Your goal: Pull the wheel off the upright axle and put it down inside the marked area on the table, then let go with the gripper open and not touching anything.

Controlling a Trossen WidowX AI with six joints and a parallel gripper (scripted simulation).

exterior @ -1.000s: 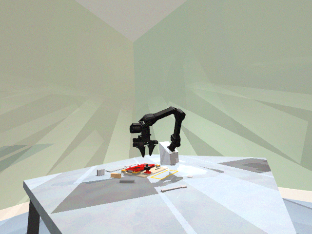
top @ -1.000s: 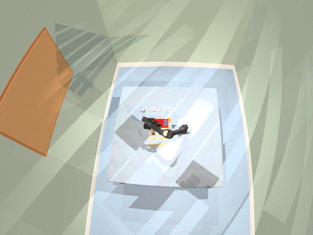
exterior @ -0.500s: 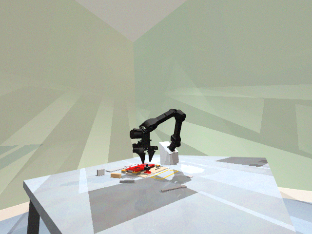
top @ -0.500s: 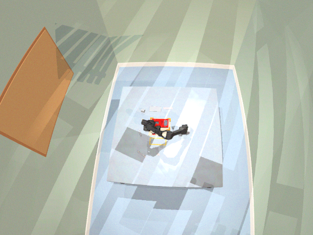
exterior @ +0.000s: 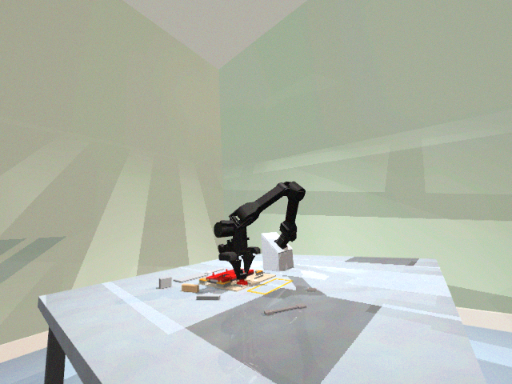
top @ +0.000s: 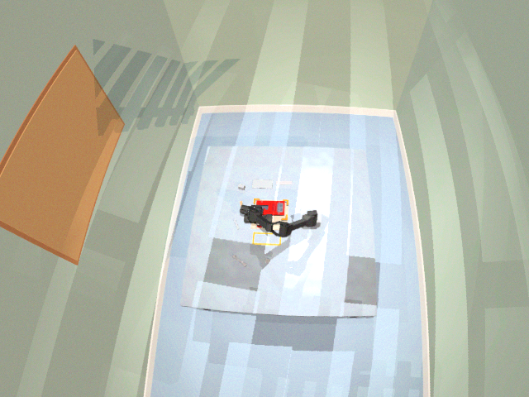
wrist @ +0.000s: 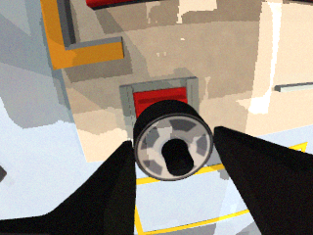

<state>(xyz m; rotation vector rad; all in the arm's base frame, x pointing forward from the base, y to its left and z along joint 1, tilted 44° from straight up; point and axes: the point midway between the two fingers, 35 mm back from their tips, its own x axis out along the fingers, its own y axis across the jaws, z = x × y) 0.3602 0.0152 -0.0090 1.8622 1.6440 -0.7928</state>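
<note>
The wheel lies right at my gripper tip. Also, from my gripper tip: axle (right at my gripper tip); then tan block (150 mm to the right, 130 mm ahead, 30 mm below); then thin rod (250 mm to the left, 140 mm ahead, 30 mm below).
</note>
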